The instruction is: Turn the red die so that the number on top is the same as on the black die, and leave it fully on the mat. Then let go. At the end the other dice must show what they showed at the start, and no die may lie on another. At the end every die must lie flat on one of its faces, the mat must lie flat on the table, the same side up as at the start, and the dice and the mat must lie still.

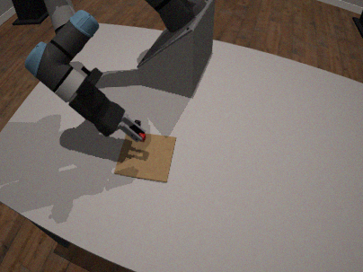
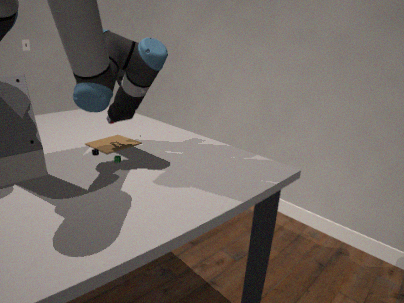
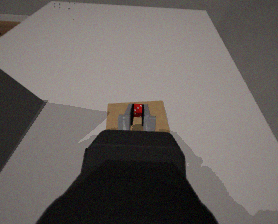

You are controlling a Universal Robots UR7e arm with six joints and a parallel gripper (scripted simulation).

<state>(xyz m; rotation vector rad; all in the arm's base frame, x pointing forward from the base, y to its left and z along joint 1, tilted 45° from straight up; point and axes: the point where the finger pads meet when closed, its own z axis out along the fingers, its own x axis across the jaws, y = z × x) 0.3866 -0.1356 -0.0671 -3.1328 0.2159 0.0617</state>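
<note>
Now: the tan mat 9 cm below my hand and 1 cm to the left of it. Also, from my hand: green die (13 cm to the right, 9 cm below, 7 cm behind); black die (9 cm below, 9 cm behind, 4 cm to the right); red die (1 cm to the left, 1 cm below).
</note>
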